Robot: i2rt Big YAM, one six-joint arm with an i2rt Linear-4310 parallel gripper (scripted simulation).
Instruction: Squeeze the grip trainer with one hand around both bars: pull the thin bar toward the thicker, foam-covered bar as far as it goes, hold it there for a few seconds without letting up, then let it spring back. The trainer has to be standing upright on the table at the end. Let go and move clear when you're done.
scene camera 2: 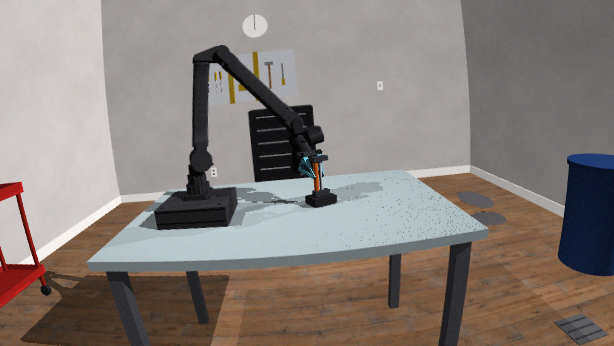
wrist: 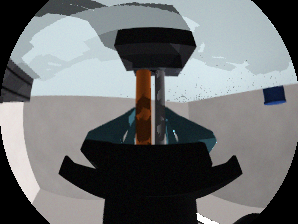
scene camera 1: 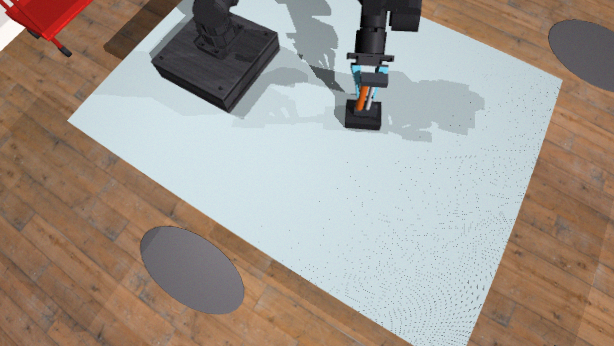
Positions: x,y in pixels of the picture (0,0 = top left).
Labels:
grip trainer: scene camera 2; wrist 145,50; scene camera 1
same spot on grip trainer: (scene camera 2: 318,198) = (scene camera 1: 353,120)

